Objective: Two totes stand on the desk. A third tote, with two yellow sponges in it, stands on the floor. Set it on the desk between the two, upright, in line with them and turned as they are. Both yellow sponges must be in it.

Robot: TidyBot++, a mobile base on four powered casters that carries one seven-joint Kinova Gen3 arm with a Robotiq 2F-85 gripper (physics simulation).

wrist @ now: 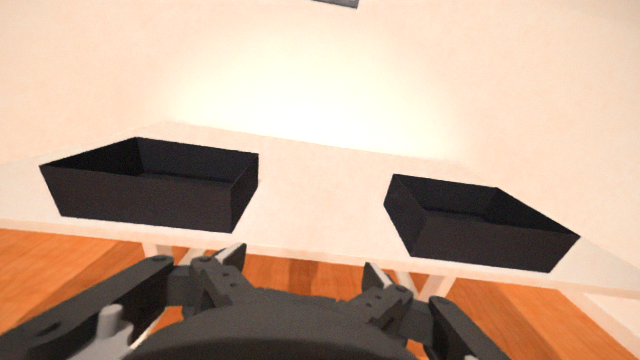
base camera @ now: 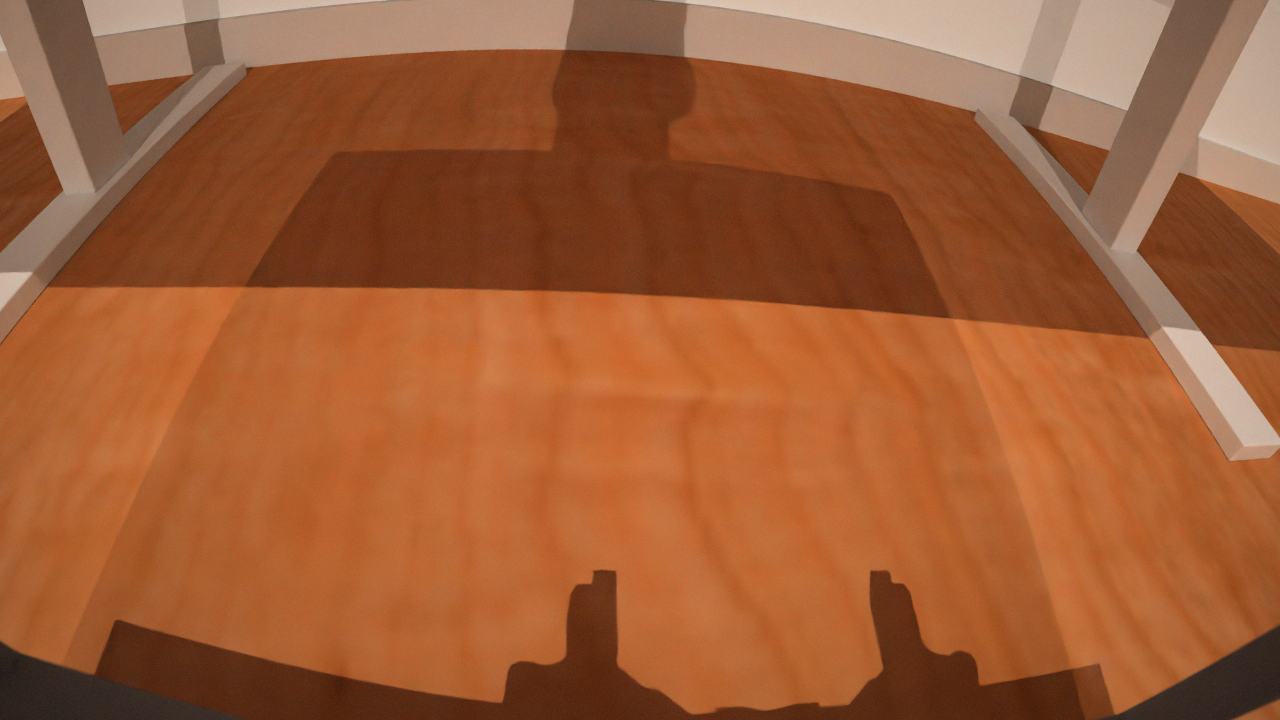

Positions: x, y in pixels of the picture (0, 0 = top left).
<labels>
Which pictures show the gripper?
The wrist view only.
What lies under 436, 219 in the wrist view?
A black tote.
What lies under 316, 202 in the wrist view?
A white desk.
</labels>
